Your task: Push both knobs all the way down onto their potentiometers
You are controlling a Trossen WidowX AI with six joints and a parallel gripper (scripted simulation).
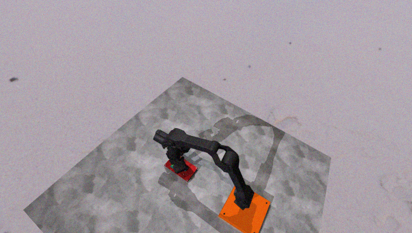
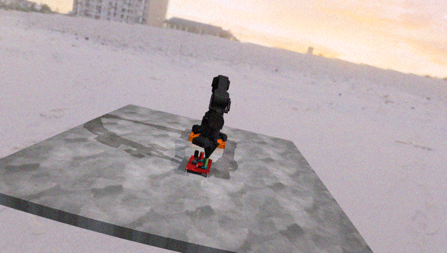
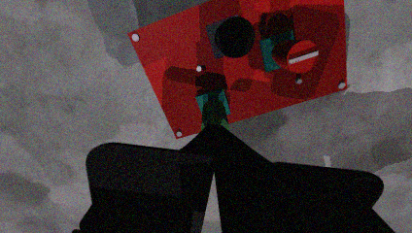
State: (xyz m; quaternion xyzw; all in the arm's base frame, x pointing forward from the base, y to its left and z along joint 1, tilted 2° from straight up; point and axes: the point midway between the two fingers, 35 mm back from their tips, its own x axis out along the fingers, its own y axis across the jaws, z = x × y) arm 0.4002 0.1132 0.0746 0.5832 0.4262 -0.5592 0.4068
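My gripper tip is 20 mm above the green knob. The rest, counted from my gripper tip: red knob: 60 mm behind, 40 mm to the right, 20 mm below.
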